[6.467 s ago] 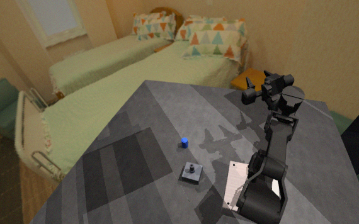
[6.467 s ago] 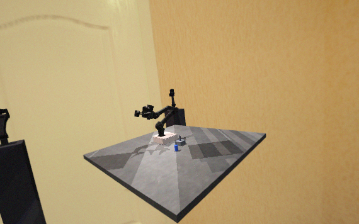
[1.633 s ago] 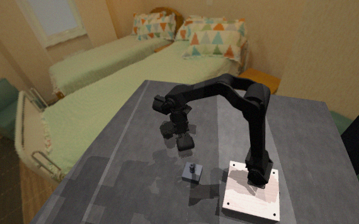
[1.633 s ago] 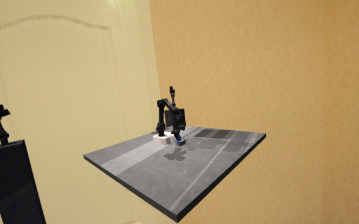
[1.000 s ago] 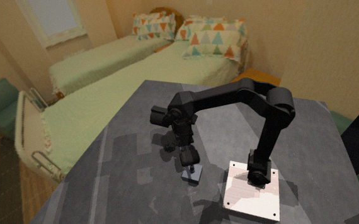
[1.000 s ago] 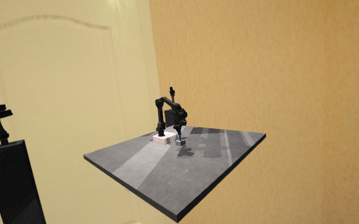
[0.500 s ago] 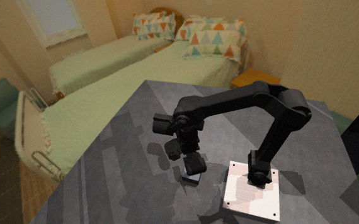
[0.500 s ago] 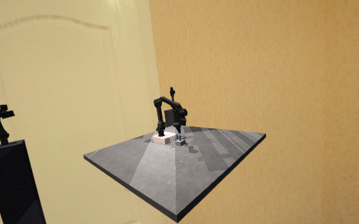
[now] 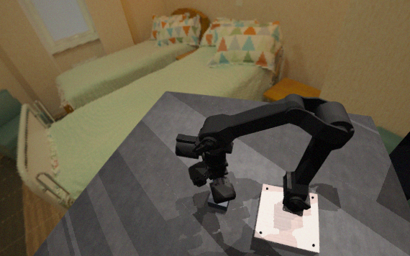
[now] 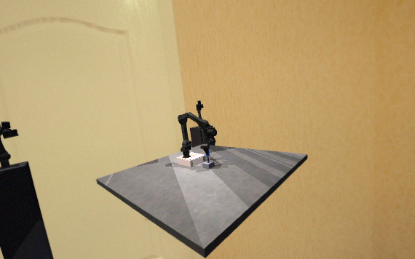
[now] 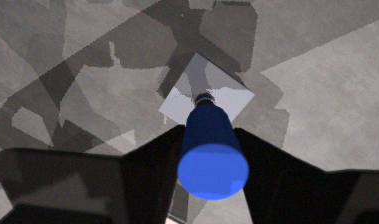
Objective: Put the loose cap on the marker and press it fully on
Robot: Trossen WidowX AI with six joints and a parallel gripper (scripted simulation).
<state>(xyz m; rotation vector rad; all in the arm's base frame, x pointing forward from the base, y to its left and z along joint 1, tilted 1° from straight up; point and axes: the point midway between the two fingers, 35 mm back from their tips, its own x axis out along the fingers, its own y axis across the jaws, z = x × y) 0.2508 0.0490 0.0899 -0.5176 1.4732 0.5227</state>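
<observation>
The holder block lies 90 mm below my gripper tip. Also, from my gripper tip: blue cap: 10 mm above.
</observation>
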